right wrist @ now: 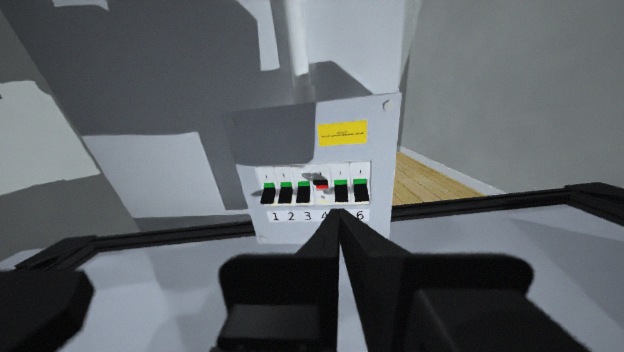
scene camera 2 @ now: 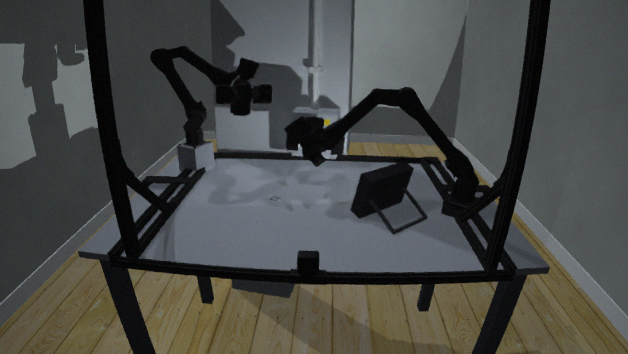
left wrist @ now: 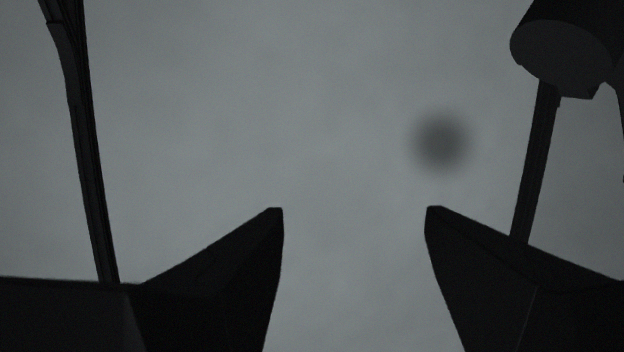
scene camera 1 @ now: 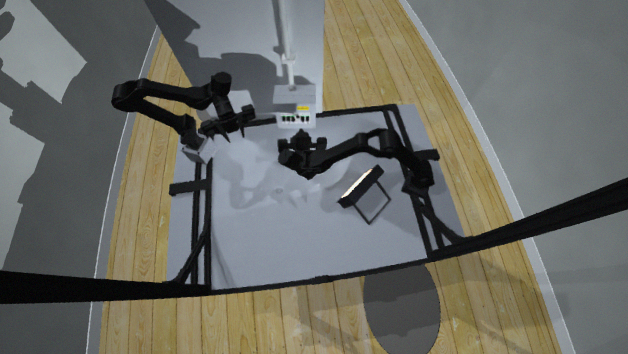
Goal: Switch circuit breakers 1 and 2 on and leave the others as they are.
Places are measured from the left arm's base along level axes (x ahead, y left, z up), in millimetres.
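Where they show: left gripper, fingertip midpoint: (scene camera 2: 246, 100) (left wrist: 354, 220) (scene camera 1: 236, 139); right gripper, fingertip midpoint: (right wrist: 337, 214) (scene camera 1: 301, 128); left arm's base, link origin: (scene camera 2: 194, 143) (scene camera 1: 195, 143); right arm's base, link origin: (scene camera 2: 463, 199) (scene camera 1: 418, 182).
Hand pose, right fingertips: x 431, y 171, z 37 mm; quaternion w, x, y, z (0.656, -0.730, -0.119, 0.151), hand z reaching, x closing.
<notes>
Things, the pixels of their top centre, and the offset from my right fingertips. "*": a spot on its surface instead.
- breaker 2, surface spot: (right wrist: 286, 194) * dy +47, dx -73, dz -20 mm
- breaker 3, surface spot: (right wrist: 303, 194) * dy +52, dx -54, dz -20 mm
- breaker 5, surface spot: (right wrist: 341, 192) * dy +65, dx -15, dz -20 mm
- breaker 6, surface spot: (right wrist: 361, 192) * dy +70, dx +5, dz -20 mm
- Breaker 4, surface spot: (right wrist: 320, 184) * dy +55, dx -34, dz -8 mm
The grey breaker box (scene camera 1: 284, 107) (scene camera 2: 336, 118) (right wrist: 381, 160) stands at the table's back edge, partly behind the right arm in scene camera 2. In the right wrist view, breaker 1 (right wrist: 268, 195), breaker 2 (right wrist: 286, 194), breaker 3 (right wrist: 303, 194), breaker 5 (right wrist: 341, 192) and breaker 6 (right wrist: 361, 192) show green above lowered black levers. Breaker 4 (right wrist: 320, 184) shows red under a raised lever. My right gripper (right wrist: 337, 214) is shut and empty, pointing at the box from in front; its tips overlap the label strip, hiding number 5. My left gripper (scene camera 1: 235, 138) (left wrist: 354, 220) is open and empty, left of the box.
A black light panel (scene camera 1: 361, 187) (scene camera 2: 382, 190) on a wire stand is on the table's right part, near the right arm. A black frame rail (scene camera 1: 350, 113) (scene camera 2: 250, 156) (right wrist: 430, 209) runs along the back edge. A white pipe (scene camera 1: 291, 75) rises from the box.
</notes>
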